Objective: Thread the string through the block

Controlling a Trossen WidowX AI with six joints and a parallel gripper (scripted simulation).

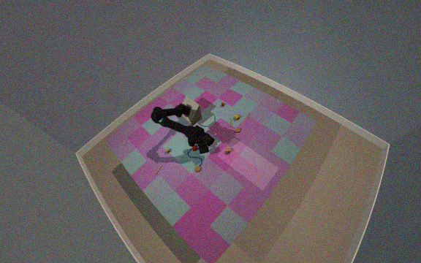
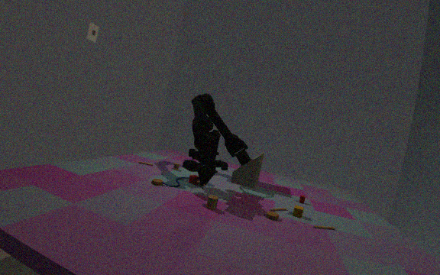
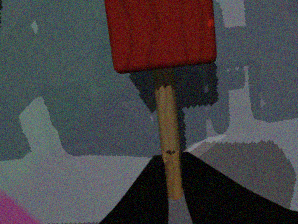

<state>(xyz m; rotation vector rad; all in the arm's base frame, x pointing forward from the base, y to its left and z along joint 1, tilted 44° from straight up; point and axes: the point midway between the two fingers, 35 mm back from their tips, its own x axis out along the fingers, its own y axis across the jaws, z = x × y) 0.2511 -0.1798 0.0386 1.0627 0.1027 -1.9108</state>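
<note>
The red block is 50 mm to the right of my gripper tip, 40 mm behind it and 10 mm above it. Round my gripper tip: yellow cube 360 mm to the left, 80 mm ahead, 10 mm above.
</note>
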